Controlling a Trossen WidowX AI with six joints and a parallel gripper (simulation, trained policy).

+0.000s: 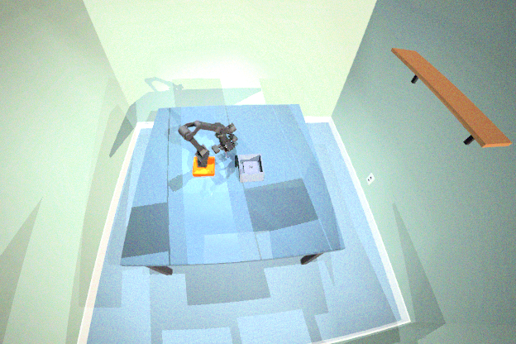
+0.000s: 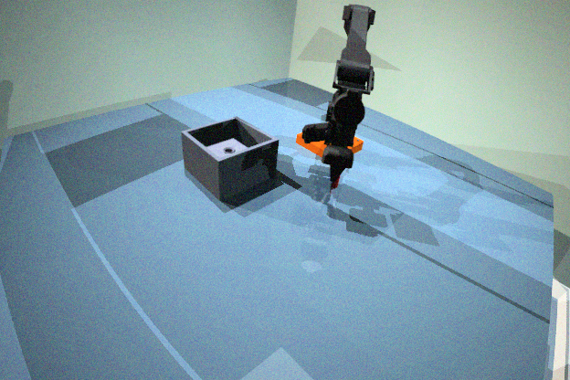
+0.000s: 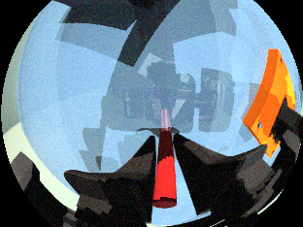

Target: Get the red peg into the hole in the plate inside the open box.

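The plate is 18 cm to the right of my gripper tip, 17 cm ahead of it and 3 cm above it. From my gripper tip the other things lie so: red peg (2 cm above, 1 cm behind); then grey box (18 cm to the right, 17 cm ahead, 1 cm above).
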